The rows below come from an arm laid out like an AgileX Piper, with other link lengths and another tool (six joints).
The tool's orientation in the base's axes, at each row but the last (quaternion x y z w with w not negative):
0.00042 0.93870 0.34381 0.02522
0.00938 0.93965 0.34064 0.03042
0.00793 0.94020 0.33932 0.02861
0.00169 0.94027 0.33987 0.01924
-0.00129 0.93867 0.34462 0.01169
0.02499 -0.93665 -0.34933 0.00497
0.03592 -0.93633 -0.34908 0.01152
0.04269 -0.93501 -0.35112 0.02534
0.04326 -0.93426 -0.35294 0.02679
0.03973 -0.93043 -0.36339 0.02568
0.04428 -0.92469 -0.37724 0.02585
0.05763 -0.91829 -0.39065 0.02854
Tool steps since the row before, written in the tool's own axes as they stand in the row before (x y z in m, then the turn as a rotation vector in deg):
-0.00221 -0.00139 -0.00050 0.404 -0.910 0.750
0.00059 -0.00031 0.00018 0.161 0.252 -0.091
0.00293 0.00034 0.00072 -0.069 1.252 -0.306
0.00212 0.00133 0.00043 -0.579 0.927 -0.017
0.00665 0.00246 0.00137 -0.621 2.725 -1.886
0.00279 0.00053 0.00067 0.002 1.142 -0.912
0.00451 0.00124 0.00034 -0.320 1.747 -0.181
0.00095 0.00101 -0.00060 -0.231 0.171 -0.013
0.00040 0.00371 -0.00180 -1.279 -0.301 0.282
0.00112 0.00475 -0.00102 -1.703 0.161 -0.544
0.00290 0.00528 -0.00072 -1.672 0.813 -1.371
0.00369 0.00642 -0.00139 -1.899 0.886 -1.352
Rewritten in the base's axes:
0.00221 -0.00142 -0.00041 -0.353 -0.203 -1.178
-0.00058 -0.00010 -0.00037 -0.167 0.141 0.223
-0.00288 0.00082 -0.00048 0.045 0.766 1.038
-0.00212 0.00133 0.00045 0.569 0.693 0.626
-0.00665 0.00280 0.00040 0.553 0.854 3.215
-0.00283 0.00070 -0.00018 -0.027 0.265 1.437
-0.00459 0.00082 0.00054 0.224 1.223 1.281
-0.00096 0.00027 0.00113 0.220 0.142 0.118
-0.00048 0.00155 0.00381 1.268 0.088 -0.436
-0.00130 0.00269 0.00399 1.728 -0.091 0.477
-0.00316 0.00296 0.00425 1.724 -0.205 1.524
-0.00406 0.00295 0.00562 1.941 -0.113 1.562

